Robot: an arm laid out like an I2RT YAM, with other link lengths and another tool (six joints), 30 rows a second.
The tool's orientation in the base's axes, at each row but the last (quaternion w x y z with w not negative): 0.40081, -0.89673, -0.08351, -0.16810; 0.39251, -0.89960, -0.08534, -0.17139; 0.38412, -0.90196, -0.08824, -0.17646; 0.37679, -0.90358, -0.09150, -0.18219; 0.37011, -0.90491, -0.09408, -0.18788; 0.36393, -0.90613, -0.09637, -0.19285; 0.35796, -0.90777, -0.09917, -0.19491; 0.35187, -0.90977, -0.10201, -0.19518; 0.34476, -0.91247, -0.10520, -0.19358
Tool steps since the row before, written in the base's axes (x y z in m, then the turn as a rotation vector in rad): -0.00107, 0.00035, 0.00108, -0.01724, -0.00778, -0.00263; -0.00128, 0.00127, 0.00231, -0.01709, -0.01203, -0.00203; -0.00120, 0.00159, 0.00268, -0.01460, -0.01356, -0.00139; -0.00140, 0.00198, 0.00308, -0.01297, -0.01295, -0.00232; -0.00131, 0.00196, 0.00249, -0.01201, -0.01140, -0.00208; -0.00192, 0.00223, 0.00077, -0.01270, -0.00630, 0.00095; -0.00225, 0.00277, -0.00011, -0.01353, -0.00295, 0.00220; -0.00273, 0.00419, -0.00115, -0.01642, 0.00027, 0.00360; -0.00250, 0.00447, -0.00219, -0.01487, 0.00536, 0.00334
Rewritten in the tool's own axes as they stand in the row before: -0.00059, -0.00128, -0.00066, -0.01711, 0.00208, -0.00822; -0.00029, -0.00279, -0.00084, -0.01683, 0.00460, -0.01169; -0.00003, -0.00322, -0.00087, -0.01432, 0.00596, -0.01258; 0.00000, -0.00380, -0.00095, -0.01318, 0.00663, -0.01112; -0.00011, -0.00337, -0.00060, -0.01216, 0.00568, -0.00992; -0.00134, -0.00268, 0.00051, -0.01134, -0.00008, -0.00856; -0.00197, -0.00266, 0.00134, -0.01142, -0.00353, -0.00733; -0.00275, -0.00326, 0.00285, -0.01328, -0.00766, -0.00690; -0.00293, -0.00283, 0.00380, -0.01169, -0.01077, -0.00288
